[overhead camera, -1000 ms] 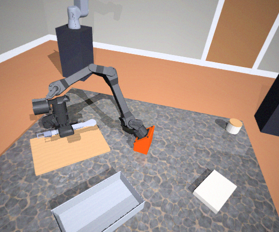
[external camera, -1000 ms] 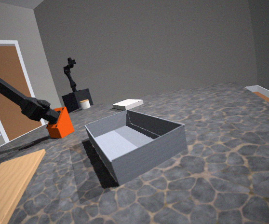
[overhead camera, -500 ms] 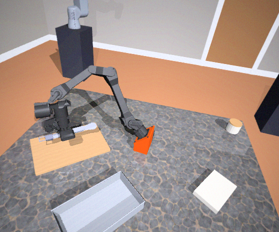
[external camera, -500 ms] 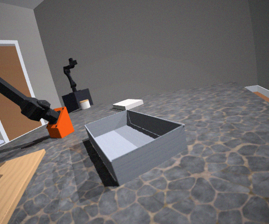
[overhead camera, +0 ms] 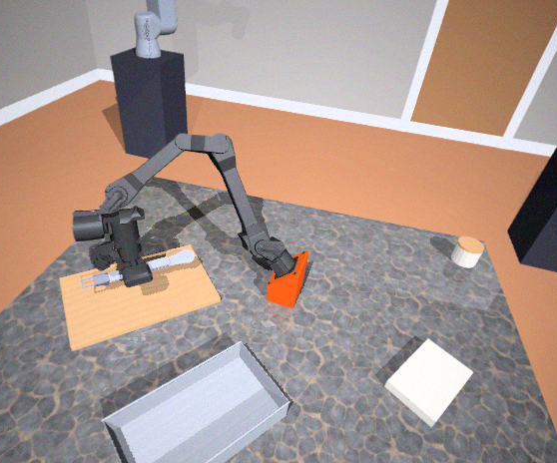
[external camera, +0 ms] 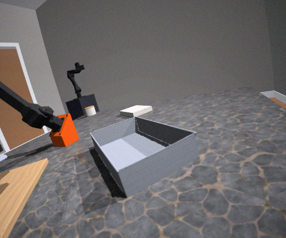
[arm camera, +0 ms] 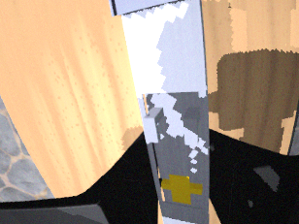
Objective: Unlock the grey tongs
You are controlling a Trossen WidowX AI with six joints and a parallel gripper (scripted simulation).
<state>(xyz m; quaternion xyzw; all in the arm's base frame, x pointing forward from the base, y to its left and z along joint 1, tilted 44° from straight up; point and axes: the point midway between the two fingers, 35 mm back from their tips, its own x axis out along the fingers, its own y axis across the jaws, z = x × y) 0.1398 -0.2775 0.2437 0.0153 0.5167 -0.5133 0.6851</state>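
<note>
My gripper tip is 4 cm below the yellow lock piece and 1 cm to the right of it. From my gripper tip the other things lie so: white flat block: 76 cm to the left, 3 cm below, 2 cm ahead; wooden board: 4 cm below, 1 cm to the left, 1 cm behind; grey roasting tin: 30 cm to the left, 27 cm ahead, 2 cm below.
</note>
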